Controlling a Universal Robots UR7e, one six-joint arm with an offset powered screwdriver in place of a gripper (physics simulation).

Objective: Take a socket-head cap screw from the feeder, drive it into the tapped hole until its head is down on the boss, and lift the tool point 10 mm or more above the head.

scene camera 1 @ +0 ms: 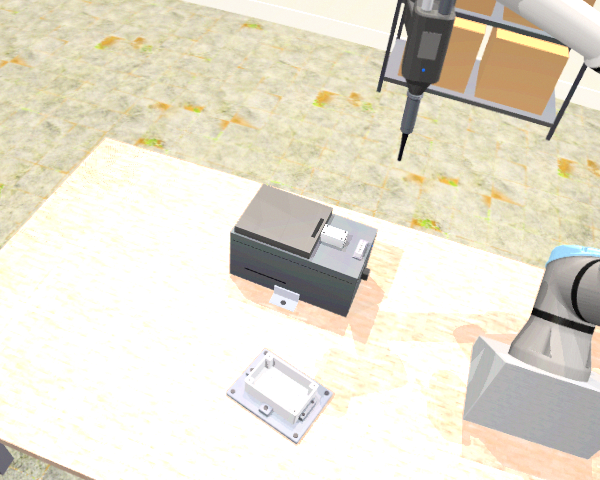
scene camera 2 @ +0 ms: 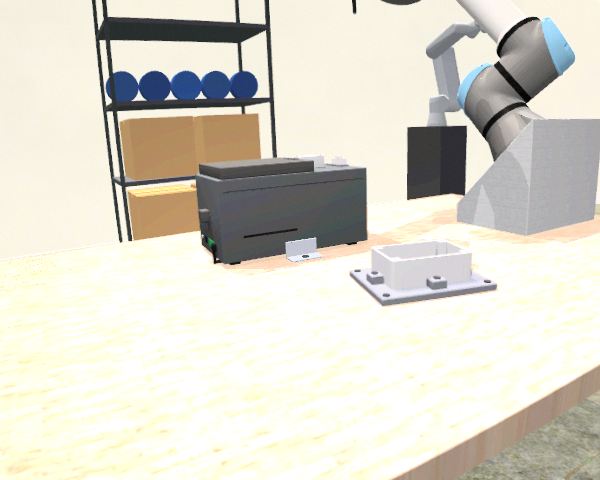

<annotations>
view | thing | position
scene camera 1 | dark screw feeder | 321,290
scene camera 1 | dark lid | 281,219
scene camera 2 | dark screw feeder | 335,213
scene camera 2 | grey plate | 476,285
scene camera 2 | dark lid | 237,169
</annotations>
